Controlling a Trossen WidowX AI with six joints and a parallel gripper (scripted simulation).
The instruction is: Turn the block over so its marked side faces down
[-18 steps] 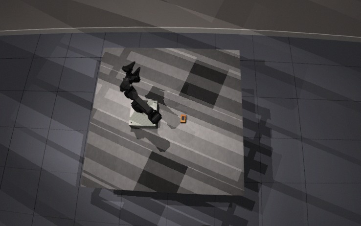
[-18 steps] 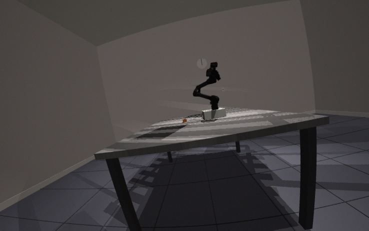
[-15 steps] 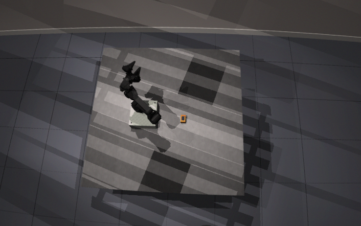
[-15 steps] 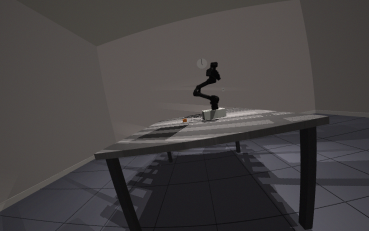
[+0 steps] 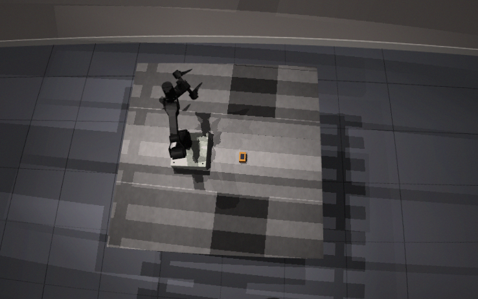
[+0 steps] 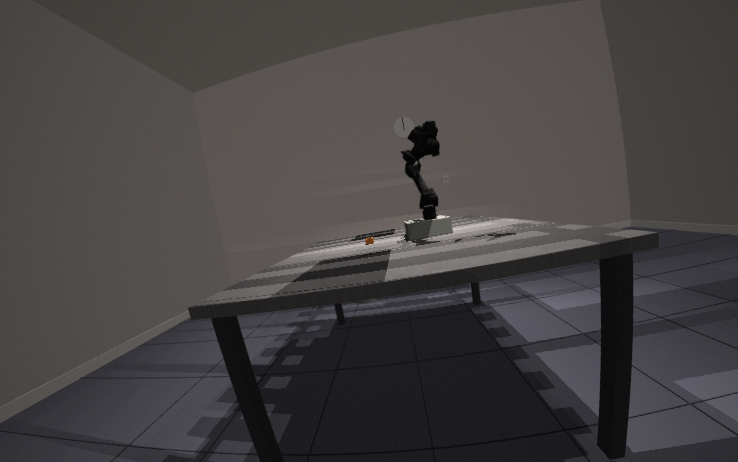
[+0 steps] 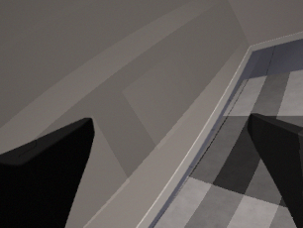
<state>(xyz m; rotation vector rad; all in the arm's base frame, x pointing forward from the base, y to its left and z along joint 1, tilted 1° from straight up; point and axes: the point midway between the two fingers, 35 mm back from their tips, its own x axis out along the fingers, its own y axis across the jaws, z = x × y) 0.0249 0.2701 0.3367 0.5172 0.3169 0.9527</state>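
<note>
My gripper tip is now 40 cm above the block, 31 cm short of it and 28 cm to the left of it.
</note>
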